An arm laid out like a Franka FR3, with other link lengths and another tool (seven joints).
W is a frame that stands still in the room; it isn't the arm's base.
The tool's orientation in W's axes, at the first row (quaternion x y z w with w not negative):
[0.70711, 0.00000, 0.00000, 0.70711]
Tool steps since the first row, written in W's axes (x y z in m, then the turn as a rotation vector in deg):
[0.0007, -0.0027, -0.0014, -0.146, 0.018, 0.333]
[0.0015, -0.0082, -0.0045, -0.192, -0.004, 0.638]
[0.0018, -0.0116, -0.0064, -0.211, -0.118, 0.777]
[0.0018, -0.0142, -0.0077, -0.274, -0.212, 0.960]
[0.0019, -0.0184, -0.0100, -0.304, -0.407, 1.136]
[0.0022, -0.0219, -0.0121, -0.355, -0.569, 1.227]
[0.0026, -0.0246, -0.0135, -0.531, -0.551, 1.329]
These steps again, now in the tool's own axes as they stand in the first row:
[0.0007, -0.0014, 0.0027, -0.146, 0.333, -0.018]
[0.0015, -0.0045, 0.0082, -0.192, 0.638, 0.004]
[0.0018, -0.0064, 0.0116, -0.211, 0.777, 0.118]
[0.0018, -0.0077, 0.0142, -0.274, 0.960, 0.212]
[0.0019, -0.0100, 0.0184, -0.304, 1.136, 0.407]
[0.0022, -0.0121, 0.0219, -0.355, 1.227, 0.569]
[0.0026, -0.0135, 0.0246, -0.531, 1.329, 0.551]

